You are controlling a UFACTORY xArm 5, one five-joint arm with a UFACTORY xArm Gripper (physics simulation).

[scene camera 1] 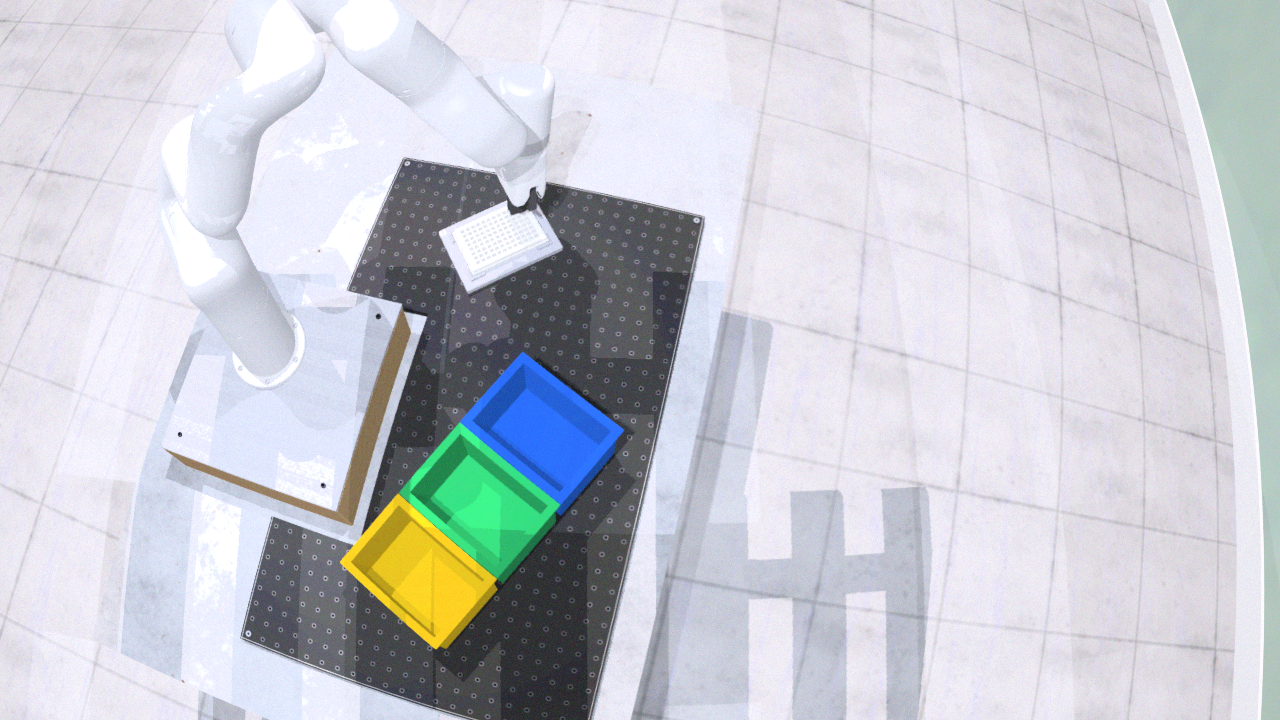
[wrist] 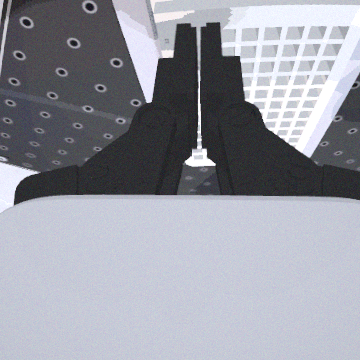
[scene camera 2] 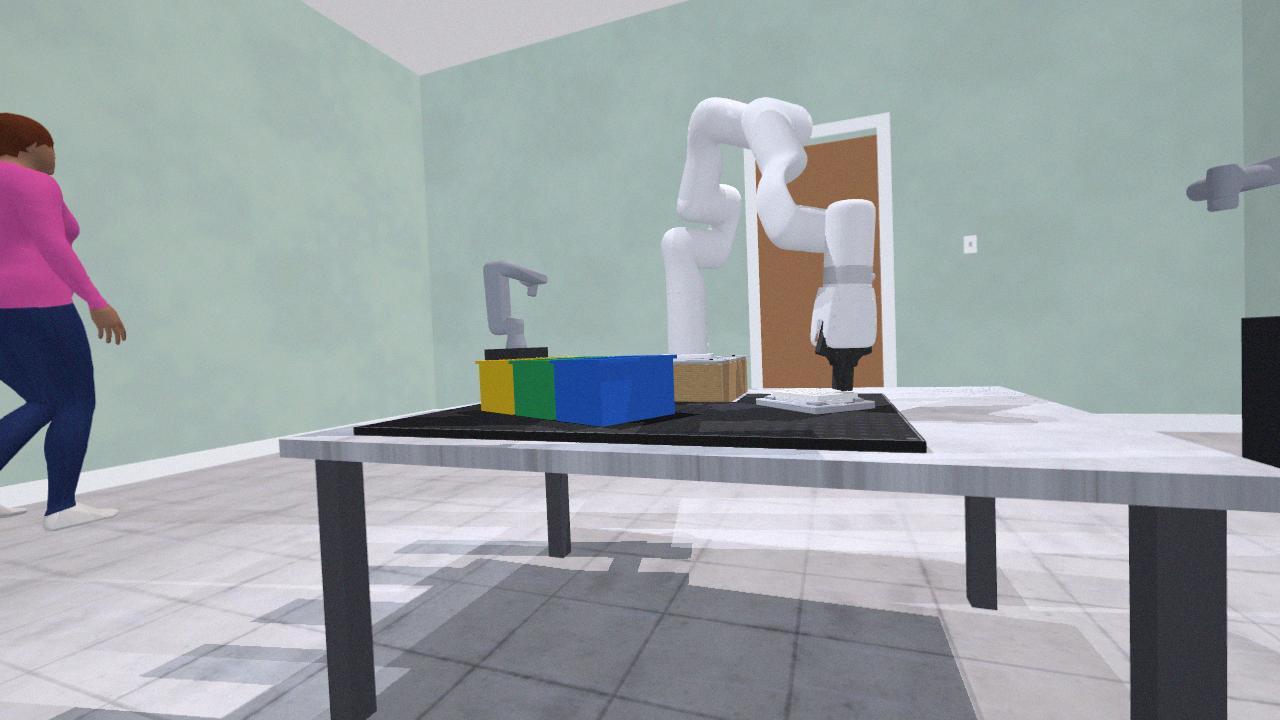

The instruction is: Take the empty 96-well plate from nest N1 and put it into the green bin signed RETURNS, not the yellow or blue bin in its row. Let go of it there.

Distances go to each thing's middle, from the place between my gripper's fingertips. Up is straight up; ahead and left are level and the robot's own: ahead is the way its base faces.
Right now my hand is 5 cm to the left of the white 96-well plate (scene camera 1: pixel 493 239), 1 cm past it and 1 cm above it. The rest, counted from my hand: pale nest (scene camera 1: pixel 502 270) (5 cm to the right, 2 cm below, 1 cm behind).
